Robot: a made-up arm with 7 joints. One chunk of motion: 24 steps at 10 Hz.
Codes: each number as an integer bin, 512 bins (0 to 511) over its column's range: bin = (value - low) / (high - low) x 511, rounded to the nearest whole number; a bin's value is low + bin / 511 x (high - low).
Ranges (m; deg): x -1.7..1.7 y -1.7..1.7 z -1.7..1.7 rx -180..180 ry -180..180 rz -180..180
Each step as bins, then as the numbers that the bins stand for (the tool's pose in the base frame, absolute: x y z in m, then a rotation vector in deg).
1 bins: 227 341 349 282 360 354
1 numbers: -0.1896 0.5689 0.6221 18.67 73.62 69.39
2 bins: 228 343 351 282 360 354
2 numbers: -0.1830 0.5822 0.6354 18.67 73.62 69.39
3 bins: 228 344 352 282 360 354
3 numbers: -0.1830 0.5888 0.6421 18.67 73.62 69.39
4 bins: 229 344 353 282 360 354
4 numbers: -0.1763 0.5888 0.6487 18.67 73.62 69.39
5 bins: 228 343 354 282 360 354
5 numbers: -0.1830 0.5822 0.6554 18.67 73.62 69.39
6 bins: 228 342 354 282 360 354
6 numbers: -0.1830 0.5755 0.6554 18.67 73.62 69.39
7 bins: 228 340 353 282 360 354
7 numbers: -0.1830 0.5622 0.6487 18.67 73.62 69.39
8 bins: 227 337 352 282 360 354
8 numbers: -0.1896 0.5423 0.6421 18.67 73.62 69.39
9 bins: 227 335 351 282 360 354
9 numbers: -0.1896 0.5290 0.6354 18.67 73.62 69.39
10 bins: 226 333 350 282 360 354
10 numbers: -0.1963 0.5157 0.6288 18.67 73.62 69.39
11 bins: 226 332 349 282 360 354
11 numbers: -0.1963 0.5090 0.6221 18.67 73.62 69.39
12 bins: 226 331 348 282 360 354
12 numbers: -0.1963 0.5023 0.6155 18.67 73.62 69.39
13 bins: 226 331 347 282 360 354
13 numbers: -0.1963 0.5023 0.6088 18.67 73.62 69.39
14 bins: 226 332 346 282 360 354
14 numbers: -0.1963 0.5090 0.6022 18.67 73.62 69.39
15 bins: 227 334 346 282 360 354
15 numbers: -0.1896 0.5223 0.6022 18.67 73.62 69.39
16 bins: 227 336 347 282 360 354
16 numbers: -0.1896 0.5356 0.6088 18.67 73.62 69.39
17 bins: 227 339 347 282 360 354
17 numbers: -0.1896 0.5556 0.6088 18.67 73.62 69.39
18 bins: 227 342 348 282 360 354
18 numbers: -0.1896 0.5755 0.6155 18.67 73.62 69.39
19 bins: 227 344 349 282 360 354
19 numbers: -0.1896 0.5888 0.6221 18.67 73.62 69.39
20 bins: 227 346 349 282 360 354
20 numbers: -0.1896 0.6022 0.6221 18.67 73.62 69.39
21 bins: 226 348 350 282 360 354
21 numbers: -0.1963 0.6155 0.6288 18.67 73.62 69.39
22 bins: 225 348 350 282 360 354
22 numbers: -0.2029 0.6155 0.6288 18.67 73.62 69.39
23 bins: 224 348 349 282 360 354
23 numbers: -0.2096 0.6155 0.6221 18.67 73.62 69.39
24 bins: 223 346 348 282 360 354
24 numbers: -0.2162 0.6022 0.6155 18.67 73.62 69.39
